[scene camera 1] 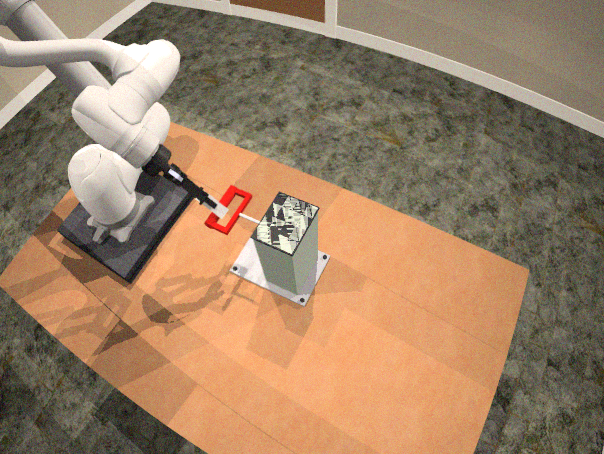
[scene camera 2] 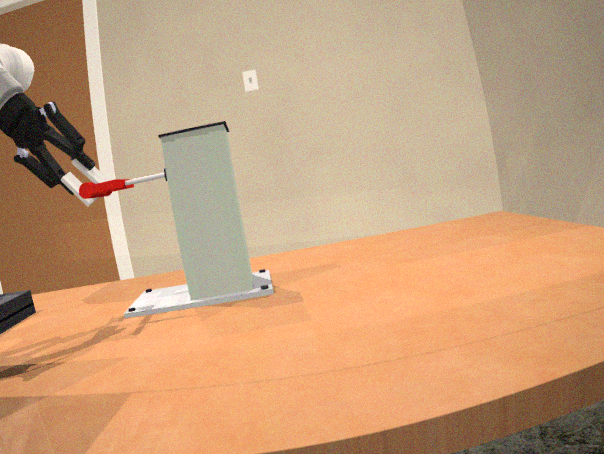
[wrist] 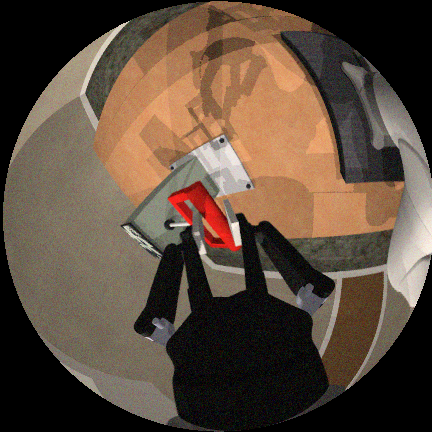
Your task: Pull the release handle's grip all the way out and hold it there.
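Observation:
The release handle's grip, a red rectangular frame [scene camera 1: 241,191] [scene camera 2: 102,188] [wrist: 210,210], stands out from the pale green column [scene camera 1: 280,265] [scene camera 2: 207,215] [wrist: 165,200]. A length of white rod [scene camera 1: 249,218] [scene camera 2: 146,179] [wrist: 179,225] shows between the grip and the column. My gripper [scene camera 1: 221,211] [scene camera 2: 97,190] [wrist: 212,211] is shut on the grip's outer bar. In the wrist view one pale fingertip passes through the frame's opening and the other lies on the outer side. The gripper slants down toward the grip, high above the table.
The column stands on a white base plate [scene camera 1: 252,260] [scene camera 2: 160,300] [wrist: 230,170] with dark bolts, on the wooden table [scene camera 1: 400,300] [scene camera 2: 375,325] [wrist: 280,125]. The arm's dark mounting block [scene camera 1: 122,262] [scene camera 2: 15,307] [wrist: 325,130] is at the table's other end, near the arm.

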